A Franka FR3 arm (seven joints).
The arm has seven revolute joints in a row. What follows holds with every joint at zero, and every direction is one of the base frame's. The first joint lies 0.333 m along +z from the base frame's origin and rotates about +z. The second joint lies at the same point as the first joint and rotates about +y. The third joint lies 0.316 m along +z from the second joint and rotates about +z. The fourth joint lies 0.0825 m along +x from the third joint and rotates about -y. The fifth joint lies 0.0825 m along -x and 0.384 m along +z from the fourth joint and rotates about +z. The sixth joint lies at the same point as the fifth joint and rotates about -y. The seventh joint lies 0.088 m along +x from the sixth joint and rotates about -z. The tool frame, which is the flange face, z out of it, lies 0.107 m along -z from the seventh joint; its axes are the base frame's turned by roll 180, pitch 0 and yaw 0 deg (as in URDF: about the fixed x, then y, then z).
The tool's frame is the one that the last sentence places.
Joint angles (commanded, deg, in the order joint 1, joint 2, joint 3, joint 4, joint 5, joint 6, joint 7), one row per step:
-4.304 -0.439 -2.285 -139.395 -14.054 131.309 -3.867
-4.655 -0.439 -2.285 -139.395 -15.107 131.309 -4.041
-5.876 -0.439 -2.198 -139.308 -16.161 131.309 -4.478
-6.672 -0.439 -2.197 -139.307 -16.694 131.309 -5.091
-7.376 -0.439 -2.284 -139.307 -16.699 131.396 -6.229
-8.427 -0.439 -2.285 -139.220 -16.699 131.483 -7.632
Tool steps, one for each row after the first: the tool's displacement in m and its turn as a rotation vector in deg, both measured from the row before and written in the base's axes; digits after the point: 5 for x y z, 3 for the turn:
-0.00034 -0.00325 0.00007 -0.663 0.111 0.613
-0.00077 -0.00965 0.00066 -0.639 0.085 0.086
-0.00102 -0.00662 0.00005 -0.262 0.169 0.202
-0.00095 -0.00634 0.00011 0.162 0.137 0.334
-0.00093 -0.00852 0.00070 0.186 0.100 0.327

